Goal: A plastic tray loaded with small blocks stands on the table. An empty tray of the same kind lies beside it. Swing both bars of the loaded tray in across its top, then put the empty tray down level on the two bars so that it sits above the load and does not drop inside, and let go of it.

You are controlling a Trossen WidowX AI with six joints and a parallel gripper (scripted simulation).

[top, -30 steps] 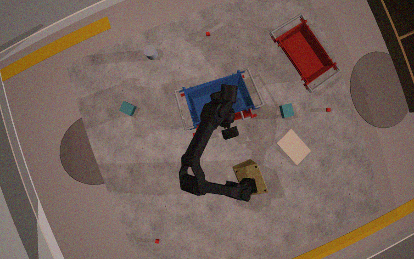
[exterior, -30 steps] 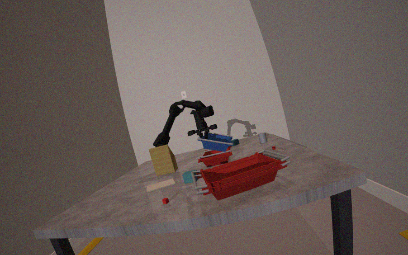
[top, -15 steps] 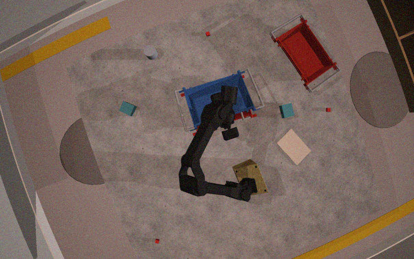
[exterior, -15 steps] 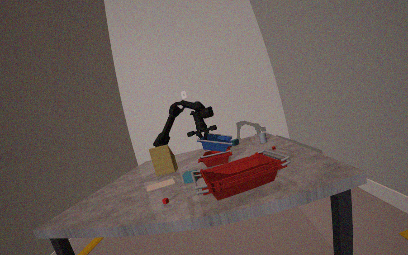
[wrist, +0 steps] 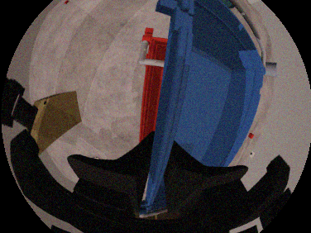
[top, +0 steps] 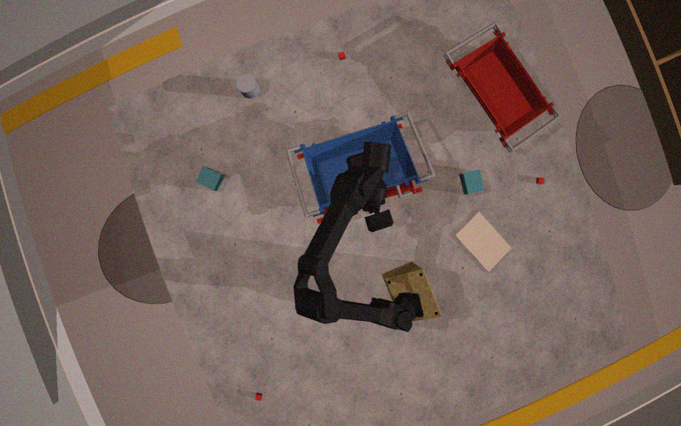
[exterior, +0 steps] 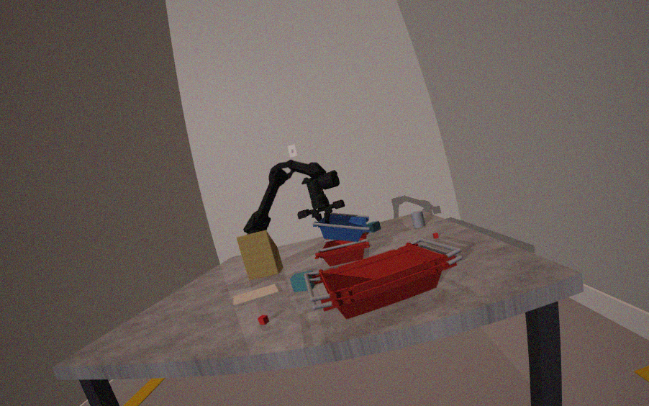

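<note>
Right now the blue tray is 80 mm ahead of my gripper tip and 10 mm above it. The rest, counted from my gripper tip: beige sheet (300 mm to the right, 220 mm behind, 120 mm below); grey cylinder (380 mm ahead, 240 mm to the left, 80 mm below).
</note>
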